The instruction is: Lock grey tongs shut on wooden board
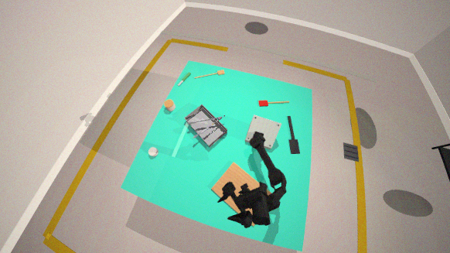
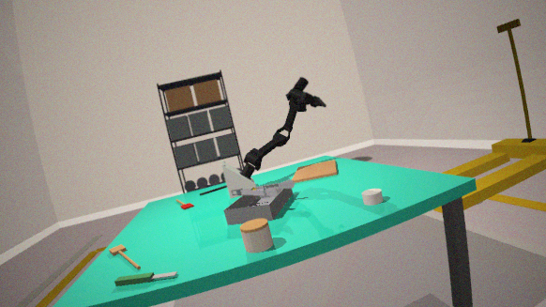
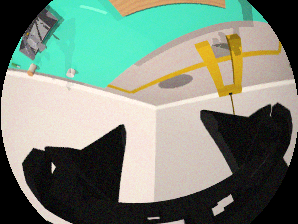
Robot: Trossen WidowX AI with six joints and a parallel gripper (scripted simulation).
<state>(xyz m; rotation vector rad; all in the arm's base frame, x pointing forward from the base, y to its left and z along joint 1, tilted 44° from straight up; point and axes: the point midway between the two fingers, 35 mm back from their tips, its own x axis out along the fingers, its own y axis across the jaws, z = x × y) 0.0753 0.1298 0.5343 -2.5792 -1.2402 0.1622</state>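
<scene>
Now: gripper tip 470 mm to the left of the grey roasting tin, 330 mm above it and 300 mm short of it. Also, from my gripper tip: wooden board (350 mm below, 110 mm behind, 90 mm to the right); then black spatula (600 mm to the right, 390 mm behind, 350 mm below); then white puck (600 mm ahead, 340 mm below, 140 mm to the right).
</scene>
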